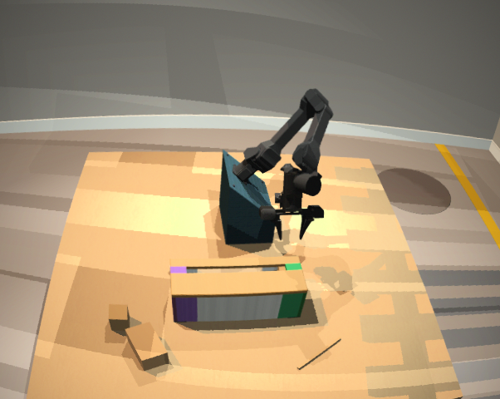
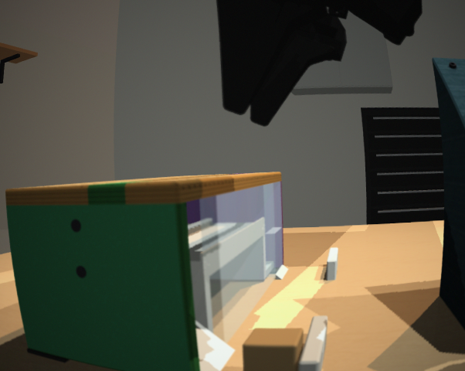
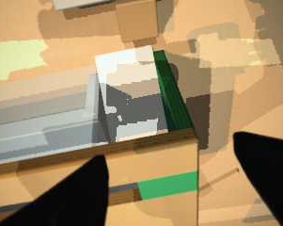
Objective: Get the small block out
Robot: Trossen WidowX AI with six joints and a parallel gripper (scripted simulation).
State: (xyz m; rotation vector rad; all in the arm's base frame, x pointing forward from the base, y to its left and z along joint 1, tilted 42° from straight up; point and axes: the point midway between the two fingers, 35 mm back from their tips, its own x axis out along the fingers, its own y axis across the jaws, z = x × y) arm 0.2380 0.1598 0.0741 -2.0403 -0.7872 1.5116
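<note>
The block lies 150 mm below my gripper tip and 10 mm behind it. Round my gripper tip: thin rod 310 mm ahead, 160 mm below, 110 mm to the left; box 150 mm to the right, 100 mm below, 100 mm ahead.
</note>
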